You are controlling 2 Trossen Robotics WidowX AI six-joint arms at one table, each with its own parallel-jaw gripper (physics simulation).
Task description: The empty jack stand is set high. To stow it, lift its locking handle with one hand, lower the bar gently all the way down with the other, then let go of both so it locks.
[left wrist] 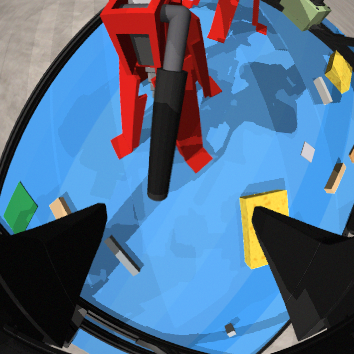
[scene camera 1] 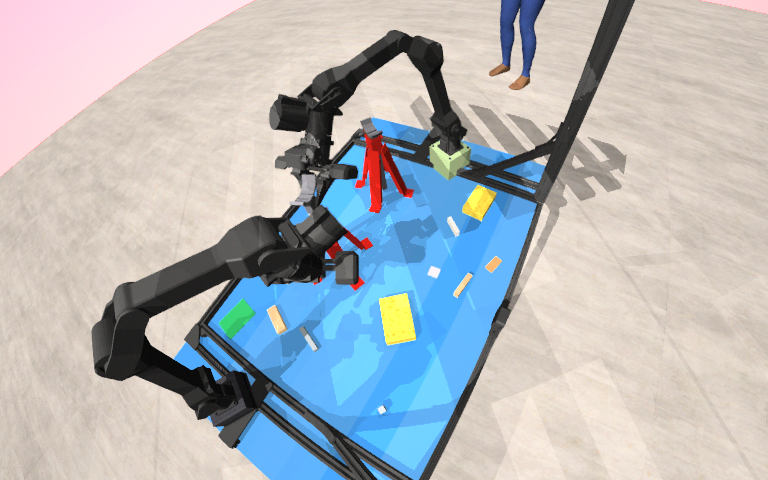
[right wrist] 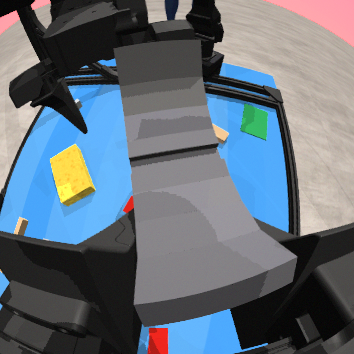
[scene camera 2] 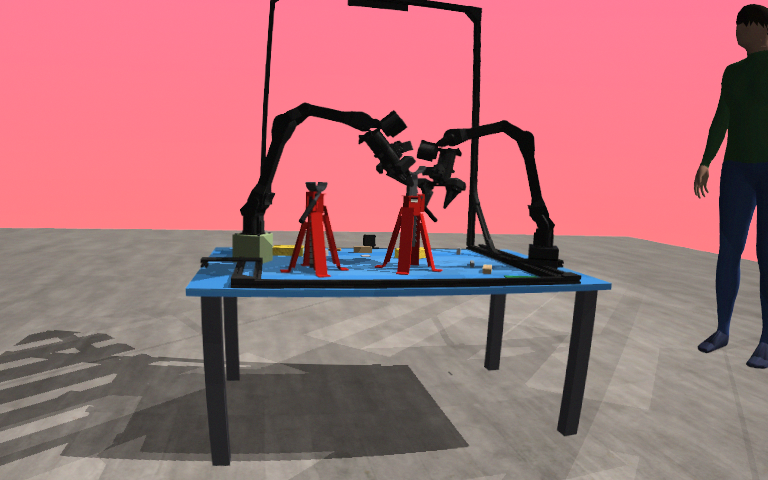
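Observation:
The near red jack stand [scene camera 1: 354, 242] [scene camera 2: 412, 233] [left wrist: 131, 88] stands at the table's left side. Its grey saddle [scene camera 1: 307, 190] [scene camera 2: 414, 180] [right wrist: 175, 193] sits a little above the red frame. My right gripper [scene camera 1: 311, 178] [scene camera 2: 409, 177] [right wrist: 180, 203] is shut on the saddle from above. The stand's locking handle [left wrist: 165, 133] [scene camera 2: 430, 214] has a black grip and hangs down its side. My left gripper [scene camera 1: 336, 259] [scene camera 2: 440, 191] [left wrist: 181, 213] is open and empty. Its fingertips stand just short of the handle's end, one on each side, without touching it.
A second red jack stand [scene camera 1: 379, 167] [scene camera 2: 315, 233] stands at the back. Two yellow sponges [scene camera 1: 397, 318] [scene camera 1: 478, 202], a green card [scene camera 1: 236, 318] and several small blocks lie on the blue table [scene camera 1: 430, 381]. A black frame rail [scene camera 1: 477, 367] rims it. A person [scene camera 1: 520, 38] stands beyond.

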